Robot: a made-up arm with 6 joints.
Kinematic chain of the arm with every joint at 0, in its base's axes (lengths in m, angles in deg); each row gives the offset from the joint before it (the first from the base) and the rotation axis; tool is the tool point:
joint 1: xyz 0 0 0.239 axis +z
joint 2: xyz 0 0 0 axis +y
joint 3: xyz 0 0 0.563 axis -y
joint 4: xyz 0 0 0 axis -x
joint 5: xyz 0.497 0 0 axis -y
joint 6: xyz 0 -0.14 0 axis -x
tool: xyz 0 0 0
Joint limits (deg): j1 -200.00..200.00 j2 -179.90..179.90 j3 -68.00..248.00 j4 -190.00..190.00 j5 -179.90..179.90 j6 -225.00..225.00
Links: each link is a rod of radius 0.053 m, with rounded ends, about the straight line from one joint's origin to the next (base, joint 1, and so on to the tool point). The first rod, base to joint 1, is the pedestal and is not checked.
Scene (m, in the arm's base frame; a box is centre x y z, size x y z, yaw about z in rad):
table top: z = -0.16
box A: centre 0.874 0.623 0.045 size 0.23 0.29 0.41 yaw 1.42
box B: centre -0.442 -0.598 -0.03 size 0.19 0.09 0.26 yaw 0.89
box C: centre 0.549 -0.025 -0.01 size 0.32 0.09 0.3 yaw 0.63
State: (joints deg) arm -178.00 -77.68 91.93 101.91 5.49 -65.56
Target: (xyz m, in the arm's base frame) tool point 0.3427 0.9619 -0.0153
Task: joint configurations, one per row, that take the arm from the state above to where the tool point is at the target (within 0.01 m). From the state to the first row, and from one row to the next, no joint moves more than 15 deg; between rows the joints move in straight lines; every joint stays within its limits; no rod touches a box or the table.
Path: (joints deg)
1: -165.36 -73.49 92.07 98.11 1.12 -57.90
2: -152.71 -69.31 92.20 94.31 -3.24 -50.23
3: -140.07 -65.12 92.34 90.50 -7.61 -42.57
4: -129.81 -73.98 94.89 91.14 -3.24 -50.23
5: -119.54 -82.83 97.44 91.77 1.12 -57.90
6: -109.28 -91.69 100.00 92.41 5.49 -65.56

